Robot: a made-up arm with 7 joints.
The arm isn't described. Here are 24 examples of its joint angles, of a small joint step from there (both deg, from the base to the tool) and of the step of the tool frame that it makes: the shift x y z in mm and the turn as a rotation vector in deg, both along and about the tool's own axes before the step.
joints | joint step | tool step
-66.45 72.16 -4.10 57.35 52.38 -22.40 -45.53 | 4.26 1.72 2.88 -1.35 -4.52 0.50 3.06 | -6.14 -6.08 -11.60 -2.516 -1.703 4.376
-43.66 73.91 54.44 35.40 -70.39 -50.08 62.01 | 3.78 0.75 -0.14 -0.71 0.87 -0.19 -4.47 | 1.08 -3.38 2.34 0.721 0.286 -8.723
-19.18 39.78 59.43 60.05 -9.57 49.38 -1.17 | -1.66 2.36 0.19 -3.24 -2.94 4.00 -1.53 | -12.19 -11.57 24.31 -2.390 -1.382 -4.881
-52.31 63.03 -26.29 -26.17 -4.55 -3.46 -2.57 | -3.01 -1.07 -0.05 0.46 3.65 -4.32 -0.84 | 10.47 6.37 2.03 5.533 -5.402 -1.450
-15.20 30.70 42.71 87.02 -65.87 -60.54 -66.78 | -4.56 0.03 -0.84 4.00 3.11 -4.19 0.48 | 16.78 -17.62 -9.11 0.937 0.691 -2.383
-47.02 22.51 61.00 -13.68 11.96 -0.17 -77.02 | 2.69 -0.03 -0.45 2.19 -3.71 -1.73 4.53 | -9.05 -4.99 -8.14 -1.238 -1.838 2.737
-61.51 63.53 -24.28 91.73 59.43 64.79 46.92 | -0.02 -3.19 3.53 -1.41 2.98 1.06 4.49 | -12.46 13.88 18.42 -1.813 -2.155 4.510
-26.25 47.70 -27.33 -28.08 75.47 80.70 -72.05 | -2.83 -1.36 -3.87 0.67 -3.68 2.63 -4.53 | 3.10 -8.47 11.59 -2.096 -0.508 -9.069
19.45 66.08 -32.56 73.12 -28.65 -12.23 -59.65 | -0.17 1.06 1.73 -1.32 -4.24 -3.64 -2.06 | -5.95 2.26 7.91 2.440 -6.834 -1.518
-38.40 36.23 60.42 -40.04 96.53 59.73 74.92 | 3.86 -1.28 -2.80 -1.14 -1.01 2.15 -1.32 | -1.81 7.88 -10.59 -3.081 -0.690 -3.176
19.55 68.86 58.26 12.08 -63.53 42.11 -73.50 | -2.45 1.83 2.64 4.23 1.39 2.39 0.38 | -0.14 -0.10 16.45 0.684 -3.130 2.470
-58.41 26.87 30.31 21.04 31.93 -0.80 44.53 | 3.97 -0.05 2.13 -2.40 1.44 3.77 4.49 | -9.86 20.66 -14.68 6.838 1.527 4.797
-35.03 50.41 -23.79 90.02 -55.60 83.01 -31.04 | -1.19 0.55 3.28 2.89 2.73 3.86 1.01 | -6.96 -0.16 -0.96 -4.441 2.144 1.205
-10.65 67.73 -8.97 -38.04 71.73 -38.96 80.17 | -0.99 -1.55 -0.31 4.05 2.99 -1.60 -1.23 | -11.13 -7.87 0.97 -0.458 1.026 -4.541
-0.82 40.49 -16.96 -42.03 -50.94 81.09 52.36 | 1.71 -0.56 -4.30 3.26 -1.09 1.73 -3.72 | -2.73 -13.66 -17.70 1.703 8.010 -7.803
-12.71 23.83 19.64 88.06 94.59 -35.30 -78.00 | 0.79 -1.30 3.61 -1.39 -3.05 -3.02 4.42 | 6.89 5.59 6.55 4.465 -6.947 6.760
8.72 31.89 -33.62 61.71 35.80 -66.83 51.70 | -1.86 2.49 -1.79 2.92 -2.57 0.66 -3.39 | -3.78 21.91 -2.78 2.418 3.519 -3.226
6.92 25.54 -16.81 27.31 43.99 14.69 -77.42 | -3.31 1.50 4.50 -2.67 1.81 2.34 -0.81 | -31.41 15.91 8.17 -1.064 -1.531 7.311
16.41 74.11 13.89 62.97 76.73 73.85 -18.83 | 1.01 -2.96 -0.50 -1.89 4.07 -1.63 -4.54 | -13.84 -17.50 5.93 2.894 -3.503 -1.928
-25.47 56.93 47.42 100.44 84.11 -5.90 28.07 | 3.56 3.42 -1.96 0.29 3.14 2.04 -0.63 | -8.57 16.58 -30.18 8.633 4.145 -1.436
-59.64 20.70 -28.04 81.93 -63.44 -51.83 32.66 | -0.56 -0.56 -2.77 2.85 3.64 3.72 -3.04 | -5.54 -0.80 -4.35 5.595 3.651 -7.559
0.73 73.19 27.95 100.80 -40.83 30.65 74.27 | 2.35 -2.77 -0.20 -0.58 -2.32 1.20 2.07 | 1.47 -8.81 -21.32 3.714 0.899 1.816
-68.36 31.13 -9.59 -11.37 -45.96 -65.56 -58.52 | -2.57 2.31 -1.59 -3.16 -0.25 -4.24 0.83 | 9.49 16.82 0.80 3.777 -5.491 -4.803
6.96 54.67 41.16 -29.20 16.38 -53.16 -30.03 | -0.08 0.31 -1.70 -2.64 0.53 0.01 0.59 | 6.41 2.11 3.34 1.370 -2.927 -0.441
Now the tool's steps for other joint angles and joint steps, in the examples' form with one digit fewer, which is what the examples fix.
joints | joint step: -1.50 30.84 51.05 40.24 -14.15 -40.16 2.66 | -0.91 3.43 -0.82 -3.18 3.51 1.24 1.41
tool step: 30.0 -0.1 11.7 2.92 -4.41 -3.89
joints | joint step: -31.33 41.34 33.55 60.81 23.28 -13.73 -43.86 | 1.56 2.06 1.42 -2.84 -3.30 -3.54 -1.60
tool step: -14.6 13.6 6.4 3.33 -4.90 0.95
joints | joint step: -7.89 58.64 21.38 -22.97 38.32 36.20 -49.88 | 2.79 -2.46 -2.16 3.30 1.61 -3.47 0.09
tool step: 5.4 -25.1 -12.1 0.86 2.63 -5.77
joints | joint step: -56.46 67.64 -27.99 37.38 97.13 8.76 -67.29 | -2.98 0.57 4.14 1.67 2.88 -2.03 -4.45
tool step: -4.4 8.3 -19.1 -4.62 1.87 -4.55
